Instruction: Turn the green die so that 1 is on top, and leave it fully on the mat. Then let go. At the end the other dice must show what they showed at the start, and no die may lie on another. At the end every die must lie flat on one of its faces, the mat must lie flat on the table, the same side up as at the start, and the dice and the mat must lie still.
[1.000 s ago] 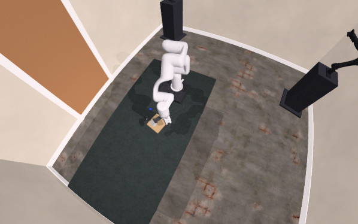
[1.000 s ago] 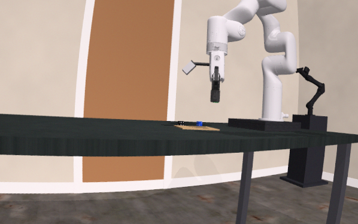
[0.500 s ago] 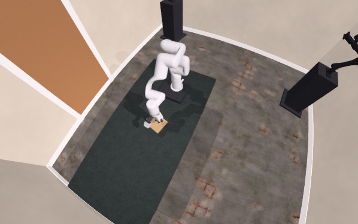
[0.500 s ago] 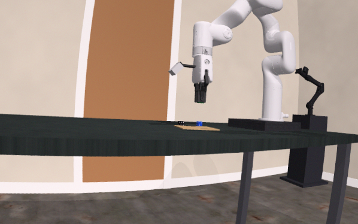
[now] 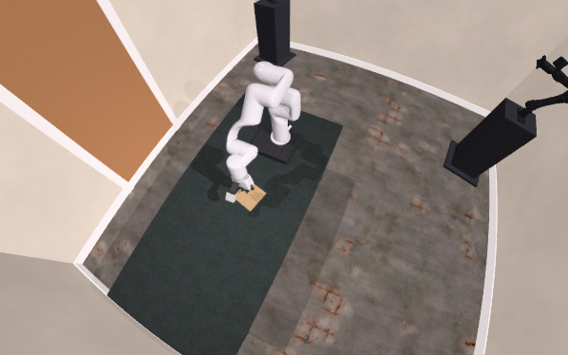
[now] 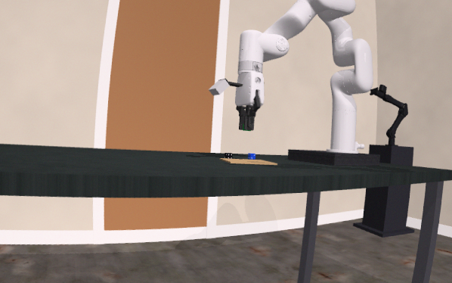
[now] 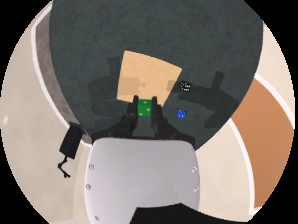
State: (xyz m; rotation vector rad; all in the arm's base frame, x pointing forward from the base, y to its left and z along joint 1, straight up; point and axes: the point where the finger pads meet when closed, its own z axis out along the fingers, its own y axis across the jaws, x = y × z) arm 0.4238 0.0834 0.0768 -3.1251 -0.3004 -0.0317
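My hand is 1 cm above the green die. Round my hand: tan mat (1 cm behind, 11 cm below); then black die (2 cm ahead, 10 cm to the right, 11 cm below); then blue die (8 cm behind, 14 cm to the right, 11 cm below).
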